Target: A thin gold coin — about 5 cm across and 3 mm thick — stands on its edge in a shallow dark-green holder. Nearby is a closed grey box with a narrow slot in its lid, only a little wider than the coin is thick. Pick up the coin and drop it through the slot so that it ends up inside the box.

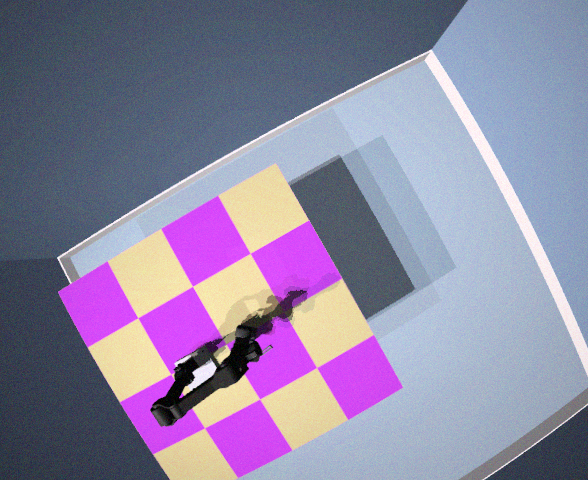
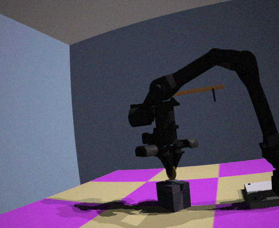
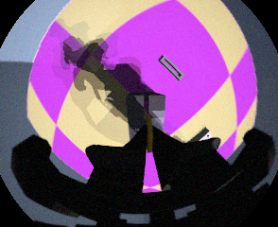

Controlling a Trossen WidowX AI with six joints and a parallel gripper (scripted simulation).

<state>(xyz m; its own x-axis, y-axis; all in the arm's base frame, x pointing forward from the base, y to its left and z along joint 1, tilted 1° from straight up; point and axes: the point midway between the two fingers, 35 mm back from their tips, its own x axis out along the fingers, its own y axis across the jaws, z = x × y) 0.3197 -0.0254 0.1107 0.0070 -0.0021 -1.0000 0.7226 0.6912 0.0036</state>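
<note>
The gold coin lies 1 cm above my gripper tip.
</note>
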